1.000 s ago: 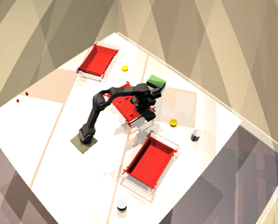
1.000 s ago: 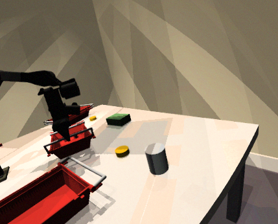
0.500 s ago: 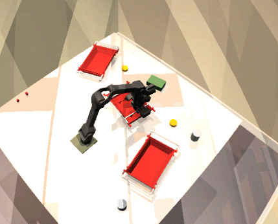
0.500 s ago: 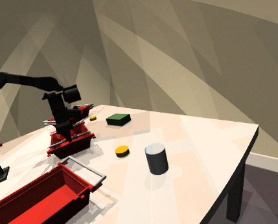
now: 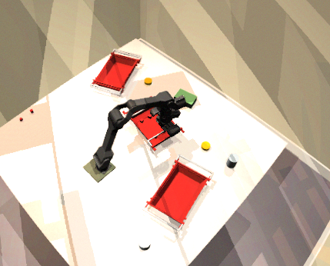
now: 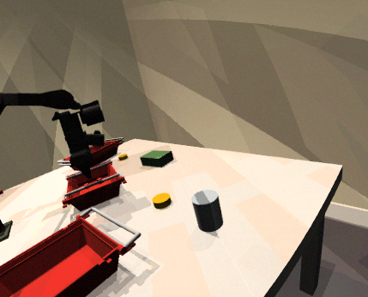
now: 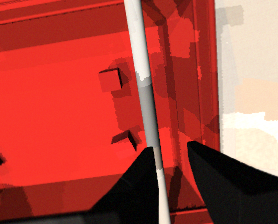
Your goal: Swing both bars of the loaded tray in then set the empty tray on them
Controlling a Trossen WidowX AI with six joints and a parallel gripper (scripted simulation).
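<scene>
Right now the red tray is 23 cm behind my gripper tip, 26 cm to the right of it and 4 cm below it. Round my gripper tip: green block 31 cm ahead, 6 cm to the left, 7 cm below.
</scene>
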